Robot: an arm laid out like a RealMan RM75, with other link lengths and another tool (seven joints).
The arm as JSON. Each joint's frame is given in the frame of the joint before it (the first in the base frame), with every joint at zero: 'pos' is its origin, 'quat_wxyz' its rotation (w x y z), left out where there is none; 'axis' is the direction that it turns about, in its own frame. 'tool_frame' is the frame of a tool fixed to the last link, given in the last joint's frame.
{
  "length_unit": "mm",
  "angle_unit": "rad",
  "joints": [
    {
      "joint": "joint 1",
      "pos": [
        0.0,
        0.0,
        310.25
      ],
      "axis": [
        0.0,
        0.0,
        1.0
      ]
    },
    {
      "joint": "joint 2",
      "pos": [
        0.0,
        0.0,
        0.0
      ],
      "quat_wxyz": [
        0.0,
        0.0,
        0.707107,
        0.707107
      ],
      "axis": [
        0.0,
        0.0,
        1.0
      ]
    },
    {
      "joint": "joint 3",
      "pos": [
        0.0,
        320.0,
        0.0
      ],
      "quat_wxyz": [
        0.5,
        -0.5,
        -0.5,
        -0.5
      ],
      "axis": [
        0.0,
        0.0,
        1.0
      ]
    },
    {
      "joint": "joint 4",
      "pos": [
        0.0,
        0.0,
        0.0
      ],
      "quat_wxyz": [
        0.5,
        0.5,
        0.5,
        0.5
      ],
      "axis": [
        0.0,
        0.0,
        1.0
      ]
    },
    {
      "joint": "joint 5",
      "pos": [
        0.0,
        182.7,
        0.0
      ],
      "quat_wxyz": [
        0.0,
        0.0,
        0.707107,
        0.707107
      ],
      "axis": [
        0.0,
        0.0,
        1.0
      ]
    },
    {
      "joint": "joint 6",
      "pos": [
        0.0,
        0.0,
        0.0
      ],
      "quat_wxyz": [
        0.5,
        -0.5,
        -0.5,
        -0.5
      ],
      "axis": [
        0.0,
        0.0,
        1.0
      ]
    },
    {
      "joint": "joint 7",
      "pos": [
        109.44,
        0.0,
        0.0
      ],
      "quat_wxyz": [
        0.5,
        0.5,
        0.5,
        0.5
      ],
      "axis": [
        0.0,
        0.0,
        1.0
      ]
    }
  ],
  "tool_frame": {
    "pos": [
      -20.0,
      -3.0,
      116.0
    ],
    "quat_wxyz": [
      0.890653,
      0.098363,
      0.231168,
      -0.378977
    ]
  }
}
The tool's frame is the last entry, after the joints.
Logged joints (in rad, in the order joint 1, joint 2, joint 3, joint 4, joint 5, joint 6, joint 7), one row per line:
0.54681, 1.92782, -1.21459, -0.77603, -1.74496, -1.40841, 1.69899
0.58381, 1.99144, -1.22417, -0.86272, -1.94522, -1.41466, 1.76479
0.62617, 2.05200, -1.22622, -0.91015, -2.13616, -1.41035, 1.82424
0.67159, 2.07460, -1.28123, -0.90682, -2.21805, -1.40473, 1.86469
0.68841, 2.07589, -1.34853, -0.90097, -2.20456, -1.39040, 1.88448
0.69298, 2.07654, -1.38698, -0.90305, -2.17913, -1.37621, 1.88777
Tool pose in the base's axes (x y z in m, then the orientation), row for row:
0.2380, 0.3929, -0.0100, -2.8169, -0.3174, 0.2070
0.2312, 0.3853, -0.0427, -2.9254, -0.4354, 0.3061
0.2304, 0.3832, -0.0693, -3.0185, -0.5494, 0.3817
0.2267, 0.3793, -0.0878, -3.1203, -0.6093, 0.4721
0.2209, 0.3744, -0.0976, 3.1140, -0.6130, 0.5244
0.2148, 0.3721, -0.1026, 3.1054, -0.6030, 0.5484
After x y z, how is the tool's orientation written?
As angles about the fixed x, y, z axes (roll, pitch, yaw), in radians.
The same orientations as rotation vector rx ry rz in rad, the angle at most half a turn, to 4 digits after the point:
-2.7391, -0.3573, -0.3928
-2.7663, -0.4950, -0.5677
-2.7637, -0.5839, -0.7485
-2.7717, -0.6765, -0.8651
-2.7811, -0.7334, -0.8894
-2.7801, -0.7651, -0.8773

